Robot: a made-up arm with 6 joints. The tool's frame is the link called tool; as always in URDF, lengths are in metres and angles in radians. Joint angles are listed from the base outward. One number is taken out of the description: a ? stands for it. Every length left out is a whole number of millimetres.
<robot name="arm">
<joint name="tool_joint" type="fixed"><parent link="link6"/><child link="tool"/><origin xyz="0 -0.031 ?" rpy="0 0 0"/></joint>
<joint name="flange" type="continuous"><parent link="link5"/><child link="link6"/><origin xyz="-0.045 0.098 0" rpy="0 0 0"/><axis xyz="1 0 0"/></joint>
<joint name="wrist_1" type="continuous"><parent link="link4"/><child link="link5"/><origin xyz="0 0.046 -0.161" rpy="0 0 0"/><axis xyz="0 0 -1"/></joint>
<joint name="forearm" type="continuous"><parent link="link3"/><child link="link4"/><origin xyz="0.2 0.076 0" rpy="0 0 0"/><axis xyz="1 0 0"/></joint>
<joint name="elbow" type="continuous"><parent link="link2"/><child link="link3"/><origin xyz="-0.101 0 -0.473" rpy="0 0 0"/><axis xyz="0 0 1"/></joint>
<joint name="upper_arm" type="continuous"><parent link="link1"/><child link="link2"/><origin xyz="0 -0.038 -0.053" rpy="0 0 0"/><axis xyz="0 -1 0"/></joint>
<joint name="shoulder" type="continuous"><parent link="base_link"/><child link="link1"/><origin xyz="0.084 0 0.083" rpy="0 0 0"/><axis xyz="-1 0 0"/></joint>
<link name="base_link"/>
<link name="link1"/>
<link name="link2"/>
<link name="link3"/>
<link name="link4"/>
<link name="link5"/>
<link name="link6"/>
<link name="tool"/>
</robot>
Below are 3 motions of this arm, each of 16 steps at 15 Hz.
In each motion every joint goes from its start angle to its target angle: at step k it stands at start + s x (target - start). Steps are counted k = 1, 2, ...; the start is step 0. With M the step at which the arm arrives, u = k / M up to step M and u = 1 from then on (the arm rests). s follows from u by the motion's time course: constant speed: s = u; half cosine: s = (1 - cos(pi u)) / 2; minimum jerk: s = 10 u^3 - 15 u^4 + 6 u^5.
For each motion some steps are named. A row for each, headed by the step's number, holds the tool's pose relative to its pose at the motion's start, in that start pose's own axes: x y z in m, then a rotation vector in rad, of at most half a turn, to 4 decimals.
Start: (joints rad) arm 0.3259 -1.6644 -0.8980 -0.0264 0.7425 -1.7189
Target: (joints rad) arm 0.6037 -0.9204 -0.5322 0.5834 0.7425 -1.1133
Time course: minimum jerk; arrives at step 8
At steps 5, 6, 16:
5: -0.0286 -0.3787 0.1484 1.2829 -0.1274 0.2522
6: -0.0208 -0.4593 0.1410 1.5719 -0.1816 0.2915
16: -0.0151 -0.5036 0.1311 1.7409 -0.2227 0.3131

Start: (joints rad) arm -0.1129 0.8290 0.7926 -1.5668 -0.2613 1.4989
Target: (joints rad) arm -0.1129 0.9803 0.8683 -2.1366 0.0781 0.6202
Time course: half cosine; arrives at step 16
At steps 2, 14, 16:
2: 0.0015 -0.0006 0.0052 -0.0591 -0.0166 -0.0052
14: 0.0397 0.0012 0.0777 -1.4918 -0.3997 -0.2399
16: 0.0418 0.0006 0.0791 -1.5500 -0.4151 -0.2547

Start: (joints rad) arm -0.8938 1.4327 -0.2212 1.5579 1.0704 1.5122
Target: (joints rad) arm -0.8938 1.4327 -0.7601 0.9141 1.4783 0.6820
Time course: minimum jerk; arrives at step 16
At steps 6, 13, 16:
6: 0.0475 0.0373 -0.0153 -0.1698 -0.1635 0.1984
13: 0.1336 0.1717 -0.0406 -0.4416 -0.8006 0.4239
16: 0.1382 0.1831 -0.0411 -0.4515 -0.8542 0.4219

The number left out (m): 0.075
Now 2 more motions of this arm.
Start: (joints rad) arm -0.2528 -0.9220 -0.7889 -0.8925 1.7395 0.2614
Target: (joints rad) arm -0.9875 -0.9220 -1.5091 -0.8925 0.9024 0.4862
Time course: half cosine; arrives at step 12
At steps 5, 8, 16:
5: -0.0521 -0.0866 0.0464 -0.0404 0.2071 0.3337
8: -0.0755 -0.1913 0.0980 -0.0761 0.4558 0.6704
16: -0.0720 -0.2642 0.1311 -0.1030 0.6372 0.8839

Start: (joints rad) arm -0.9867 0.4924 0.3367 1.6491 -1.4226 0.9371
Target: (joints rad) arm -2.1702 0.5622 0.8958 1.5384 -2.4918 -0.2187
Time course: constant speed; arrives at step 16
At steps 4, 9, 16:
4: 0.0623 -0.1232 -0.0237 -0.2769 0.1307 0.4172
9: 0.1808 -0.2577 -0.0315 -0.6675 0.1626 1.0067
16: 0.4140 -0.3940 0.0098 -1.1618 -0.0507 1.9279

